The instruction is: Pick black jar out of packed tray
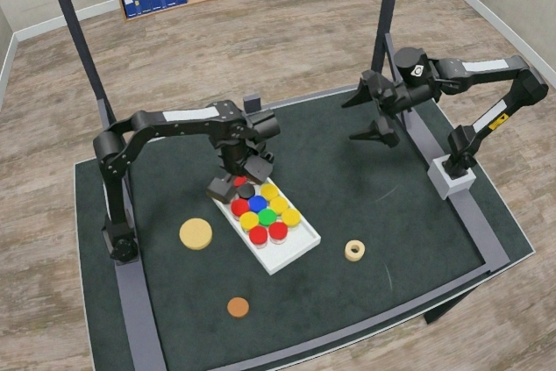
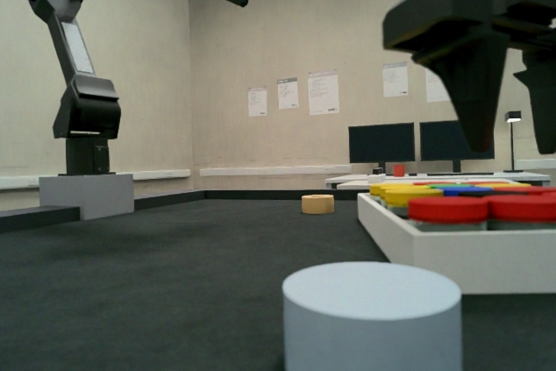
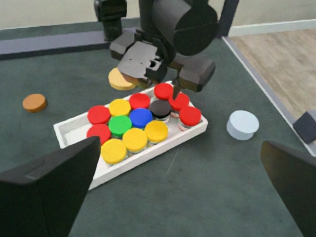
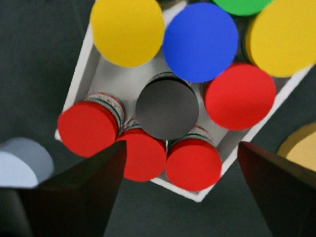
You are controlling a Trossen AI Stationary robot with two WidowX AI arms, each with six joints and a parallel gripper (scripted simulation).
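My right gripper is now 8 cm above the black jar and 2 cm to the right of it. Round my right hand: yellow jar: 8 cm below, 7 cm to the left, 2 cm ahead; blue jar: 8 cm below, 4 cm to the left, 4 cm ahead; tan disc: 14 cm to the right, 10 cm below, 7 cm ahead.
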